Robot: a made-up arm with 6 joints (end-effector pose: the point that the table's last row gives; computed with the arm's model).
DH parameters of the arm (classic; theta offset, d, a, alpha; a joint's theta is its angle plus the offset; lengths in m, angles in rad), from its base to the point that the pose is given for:
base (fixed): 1.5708 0.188 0 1.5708
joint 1: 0 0.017 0.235 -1.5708
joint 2: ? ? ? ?
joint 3: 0 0.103 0.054 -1.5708
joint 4: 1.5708 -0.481 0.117 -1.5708
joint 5: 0 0.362 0.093 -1.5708
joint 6: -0.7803 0 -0.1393 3.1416
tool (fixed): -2.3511 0.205 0 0
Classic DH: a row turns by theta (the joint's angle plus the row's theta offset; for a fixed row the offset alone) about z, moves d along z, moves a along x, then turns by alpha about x.
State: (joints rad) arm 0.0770 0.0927 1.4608 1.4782 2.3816 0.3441
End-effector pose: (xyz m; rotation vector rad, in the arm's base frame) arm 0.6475 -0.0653 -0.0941 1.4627 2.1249 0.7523
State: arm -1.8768 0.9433 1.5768 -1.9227 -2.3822 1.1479
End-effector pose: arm 0.1855 -0.0509 -0.7912 1.9999 0.6316 -0.0356
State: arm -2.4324 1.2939 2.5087 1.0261 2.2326 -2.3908
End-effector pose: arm 0.5391 -0.2664 -0.7418 2.3592 0.4354 -0.3735
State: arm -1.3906 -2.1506 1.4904 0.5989 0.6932 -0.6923
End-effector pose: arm -0.1644 -0.3012 0.2247 2.4339 0.0423 1.4934
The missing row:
joint 2: -1.5708 0.044 0.023 1.5708
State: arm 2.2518 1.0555 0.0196 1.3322 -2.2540 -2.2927
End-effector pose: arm 0.5346 0.2005 0.5496 -0.2245 0.5398 -0.3516
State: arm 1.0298 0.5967 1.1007 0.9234 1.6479 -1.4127
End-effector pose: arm 0.4675 0.6903 0.2412 -1.4728 -0.7910 0.1937
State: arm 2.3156 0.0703 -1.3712 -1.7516 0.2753 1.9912
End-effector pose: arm -0.2032 -0.1158 0.8471 -1.0775 1.1991 -1.0992
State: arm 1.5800 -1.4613 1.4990 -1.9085 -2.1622 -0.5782
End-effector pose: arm 0.2176 -0.0472 -0.1261 -1.1104 -2.3886 -1.6009
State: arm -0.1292 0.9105 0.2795 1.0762 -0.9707 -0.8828
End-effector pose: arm 0.2773 0.0561 -0.0606 0.9506 0.5714 2.6867
